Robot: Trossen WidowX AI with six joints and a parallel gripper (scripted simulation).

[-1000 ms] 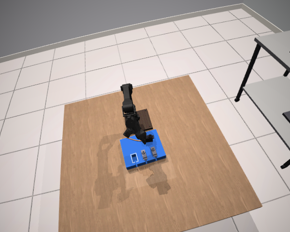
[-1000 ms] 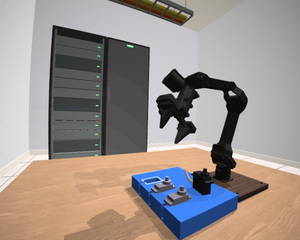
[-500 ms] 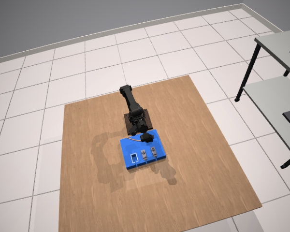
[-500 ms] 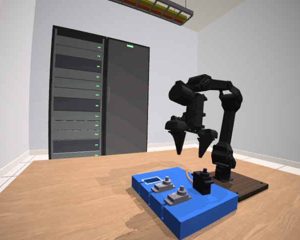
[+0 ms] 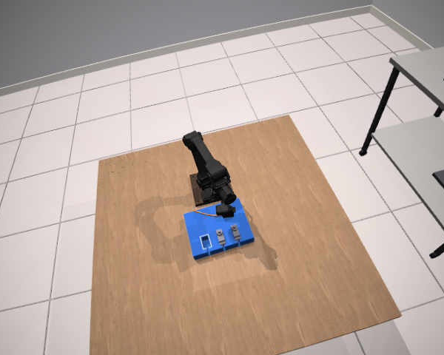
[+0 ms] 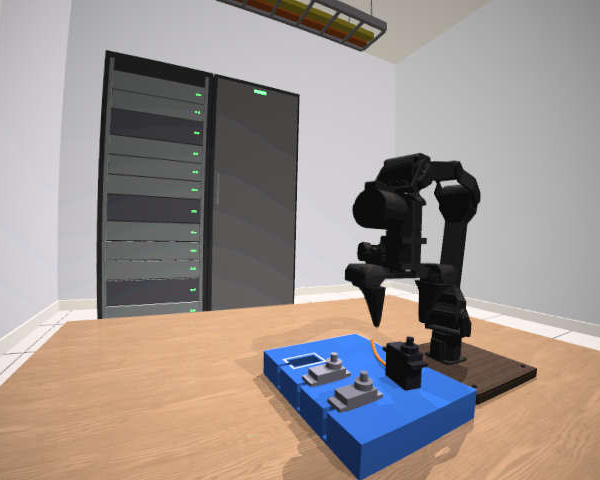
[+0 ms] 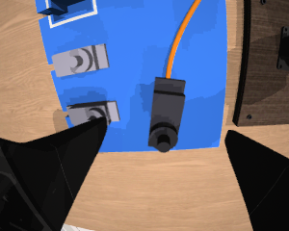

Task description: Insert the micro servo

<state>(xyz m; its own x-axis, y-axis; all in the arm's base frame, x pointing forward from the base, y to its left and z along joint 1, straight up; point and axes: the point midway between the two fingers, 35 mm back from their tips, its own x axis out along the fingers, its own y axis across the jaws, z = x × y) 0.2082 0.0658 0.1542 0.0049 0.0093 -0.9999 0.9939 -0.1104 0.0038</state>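
My gripper tip is 120 mm above the deck and 60 mm to the left of it.
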